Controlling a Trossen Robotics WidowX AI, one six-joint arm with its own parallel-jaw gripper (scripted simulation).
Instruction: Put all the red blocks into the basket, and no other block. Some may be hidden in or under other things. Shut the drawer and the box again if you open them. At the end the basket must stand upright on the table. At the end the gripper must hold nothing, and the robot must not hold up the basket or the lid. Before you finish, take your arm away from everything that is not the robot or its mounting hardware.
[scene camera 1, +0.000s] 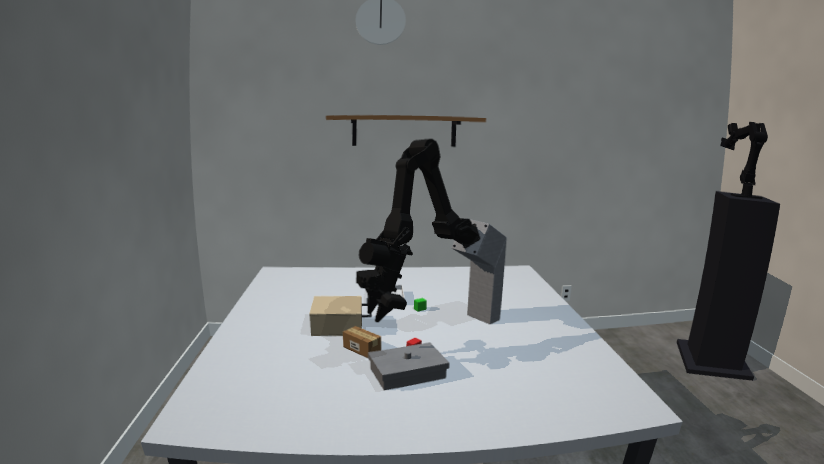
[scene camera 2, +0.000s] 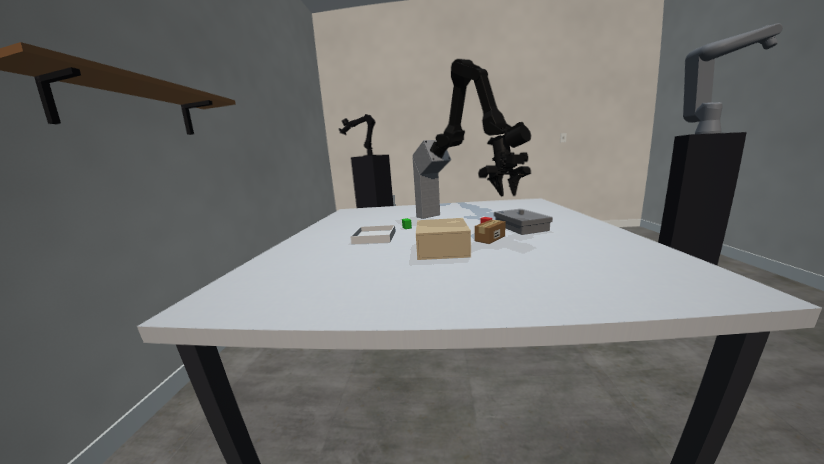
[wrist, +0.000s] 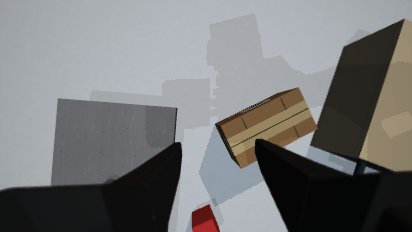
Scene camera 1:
gripper: 372, 317
cardboard box: 358, 340
tan drawer box: 330, 315
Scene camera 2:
gripper: 508, 196
tan drawer box: 438, 238
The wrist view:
gripper: 218, 146
cardboard box: 284, 117
tan drawer box: 359, 117
